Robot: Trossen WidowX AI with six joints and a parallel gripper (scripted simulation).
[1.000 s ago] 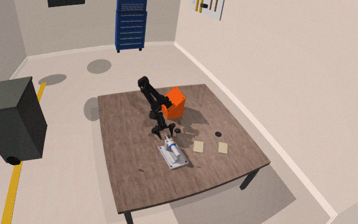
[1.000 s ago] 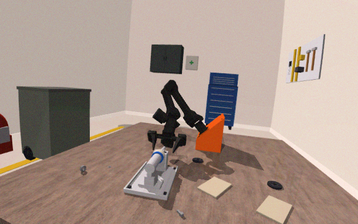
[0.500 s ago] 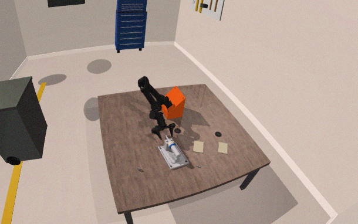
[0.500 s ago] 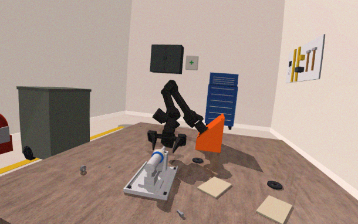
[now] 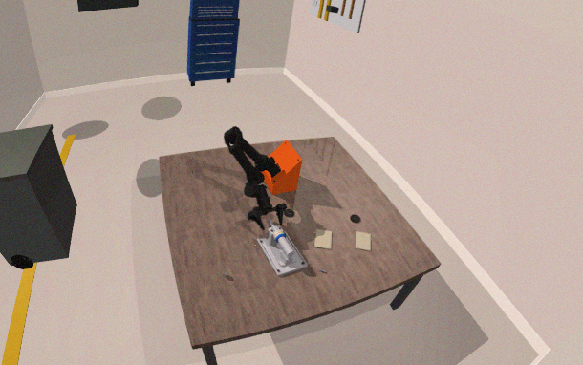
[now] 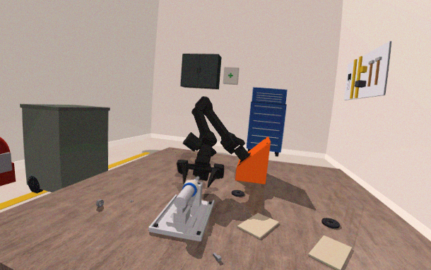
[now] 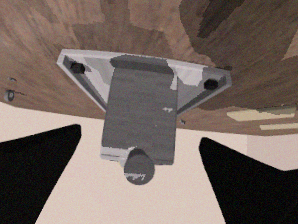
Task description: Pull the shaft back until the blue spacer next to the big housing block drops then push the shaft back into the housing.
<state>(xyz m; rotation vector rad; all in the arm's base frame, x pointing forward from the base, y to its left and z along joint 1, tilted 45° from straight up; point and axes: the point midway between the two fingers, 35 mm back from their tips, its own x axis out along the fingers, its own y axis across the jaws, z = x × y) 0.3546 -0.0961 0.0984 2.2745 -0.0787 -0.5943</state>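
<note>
My gripper tip is now 80 mm short of the blue spacer, 20 mm below it and 10 mm to the right of it. The rest, counted from my gripper tip: grey fixture plate (120 mm ahead, 20 mm below, 10 mm to the left); then bolt (260 mm ahead, 160 mm to the left, 60 mm below).
</note>
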